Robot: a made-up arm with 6 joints.
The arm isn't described. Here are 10 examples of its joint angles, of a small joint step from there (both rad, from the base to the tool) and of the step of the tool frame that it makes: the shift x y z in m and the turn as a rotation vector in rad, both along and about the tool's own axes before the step.
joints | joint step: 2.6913 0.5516 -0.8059 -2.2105 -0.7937 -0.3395 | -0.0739 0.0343 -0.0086 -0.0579 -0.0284 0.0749
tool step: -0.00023 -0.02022 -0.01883 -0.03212 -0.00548 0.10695
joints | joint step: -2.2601 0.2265 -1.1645 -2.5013 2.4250 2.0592 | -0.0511 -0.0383 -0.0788 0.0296 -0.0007 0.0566
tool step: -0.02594 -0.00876 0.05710 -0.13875 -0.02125 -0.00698
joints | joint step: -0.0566 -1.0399 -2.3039 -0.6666 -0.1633 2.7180 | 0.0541 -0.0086 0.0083 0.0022 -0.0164 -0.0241
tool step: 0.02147 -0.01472 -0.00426 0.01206 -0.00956 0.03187
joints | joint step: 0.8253 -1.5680 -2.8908 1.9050 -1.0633 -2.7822 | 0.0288 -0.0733 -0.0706 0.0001 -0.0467 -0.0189
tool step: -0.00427 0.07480 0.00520 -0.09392 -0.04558 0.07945
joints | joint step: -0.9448 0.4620 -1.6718 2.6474 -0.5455 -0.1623 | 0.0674 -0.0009 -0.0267 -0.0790 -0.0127 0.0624
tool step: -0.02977 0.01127 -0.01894 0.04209 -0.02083 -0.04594
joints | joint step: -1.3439 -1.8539 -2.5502 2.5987 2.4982 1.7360 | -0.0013 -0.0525 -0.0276 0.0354 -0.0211 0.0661
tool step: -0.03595 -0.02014 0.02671 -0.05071 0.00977 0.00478
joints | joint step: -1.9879 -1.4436 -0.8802 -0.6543 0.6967 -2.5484 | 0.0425 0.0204 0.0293 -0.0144 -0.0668 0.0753
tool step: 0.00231 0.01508 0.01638 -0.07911 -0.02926 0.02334
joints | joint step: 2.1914 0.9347 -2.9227 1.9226 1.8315 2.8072 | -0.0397 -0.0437 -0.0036 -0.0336 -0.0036 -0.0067
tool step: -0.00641 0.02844 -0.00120 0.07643 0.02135 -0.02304
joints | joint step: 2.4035 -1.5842 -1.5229 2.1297 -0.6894 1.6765 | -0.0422 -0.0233 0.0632 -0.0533 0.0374 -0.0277
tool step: 0.00535 0.00961 -0.00047 0.02088 0.01046 -0.12628
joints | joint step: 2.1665 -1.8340 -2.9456 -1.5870 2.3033 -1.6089 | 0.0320 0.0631 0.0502 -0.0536 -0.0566 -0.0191
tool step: 0.03426 0.02191 0.02872 0.01593 -0.08691 -0.10703
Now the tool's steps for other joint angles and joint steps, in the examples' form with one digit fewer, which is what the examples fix.
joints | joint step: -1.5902 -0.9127 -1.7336 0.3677 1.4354 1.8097 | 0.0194 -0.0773 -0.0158 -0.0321 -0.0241 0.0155
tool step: 0.0005 0.0261 -0.0516 0.1120 -0.0006 0.0038
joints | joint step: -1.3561 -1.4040 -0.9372 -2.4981 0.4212 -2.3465 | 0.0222 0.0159 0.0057 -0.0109 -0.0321 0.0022
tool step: -0.0103 0.0152 -0.0001 -0.0361 -0.0428 -0.0197
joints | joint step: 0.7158 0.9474 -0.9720 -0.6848 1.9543 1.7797 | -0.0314 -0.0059 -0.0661 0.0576 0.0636 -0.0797
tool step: 0.0082 0.0141 -0.0023 0.0129 -0.0678 -0.1035
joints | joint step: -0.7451 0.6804 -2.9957 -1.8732 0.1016 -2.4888 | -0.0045 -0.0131 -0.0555 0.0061 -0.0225 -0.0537
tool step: -0.0063 -0.0346 -0.0206 0.0679 -0.0157 -0.0356
